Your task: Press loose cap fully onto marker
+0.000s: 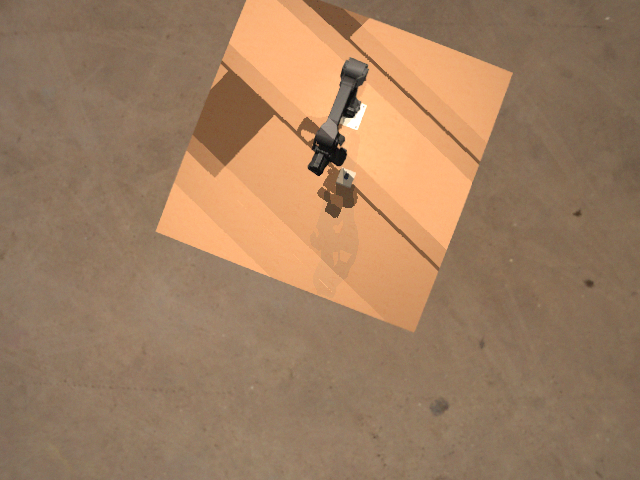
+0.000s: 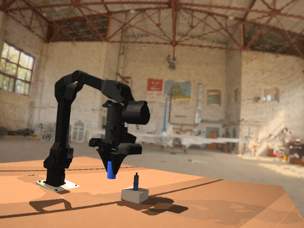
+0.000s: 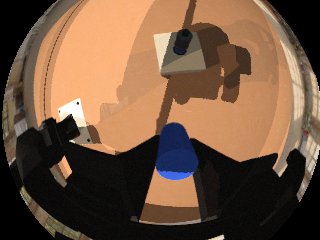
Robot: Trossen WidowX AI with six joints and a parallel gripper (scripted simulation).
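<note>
Now: the white holder block 100 mm to the left of my gripper tip, 80 mm below it and 50 mm ahead of it. The rest, counted from my gripper tip: blue marker cap (10 mm above).
</note>
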